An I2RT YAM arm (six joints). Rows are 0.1 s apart.
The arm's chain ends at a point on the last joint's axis. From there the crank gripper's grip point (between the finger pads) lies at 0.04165 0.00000 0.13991 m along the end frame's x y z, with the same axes.
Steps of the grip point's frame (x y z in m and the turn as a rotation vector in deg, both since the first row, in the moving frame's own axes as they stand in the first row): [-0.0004, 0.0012, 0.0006, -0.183, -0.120, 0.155]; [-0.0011, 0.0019, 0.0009, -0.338, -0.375, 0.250]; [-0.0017, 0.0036, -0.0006, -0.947, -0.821, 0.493]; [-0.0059, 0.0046, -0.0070, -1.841, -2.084, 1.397]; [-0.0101, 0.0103, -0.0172, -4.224, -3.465, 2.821]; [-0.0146, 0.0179, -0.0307, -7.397, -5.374, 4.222]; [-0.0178, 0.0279, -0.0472, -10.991, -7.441, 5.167]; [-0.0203, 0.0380, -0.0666, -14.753, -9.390, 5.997]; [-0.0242, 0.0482, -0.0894, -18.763, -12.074, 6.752]
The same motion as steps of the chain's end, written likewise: [-0.0001, 0.0006, 0.0005, -0.183, -0.120, 0.155]; [-0.0002, 0.0009, 0.0006, -0.338, -0.375, 0.250]; [0.0003, 0.0009, -0.0012, -0.947, -0.821, 0.493]; [-0.0007, -0.0009, -0.0083, -1.841, -2.084, 1.397]; [-0.0013, -0.0019, -0.0190, -4.224, -3.465, 2.821]; [-0.0006, -0.0029, -0.0326, -7.397, -5.374, 4.222]; [0.0019, -0.0021, -0.0485, -10.991, -7.441, 5.167]; [0.0049, -0.0014, -0.0663, -14.753, -9.390, 5.997]; [0.0083, -0.0008, -0.0867, -18.763, -12.074, 6.752]
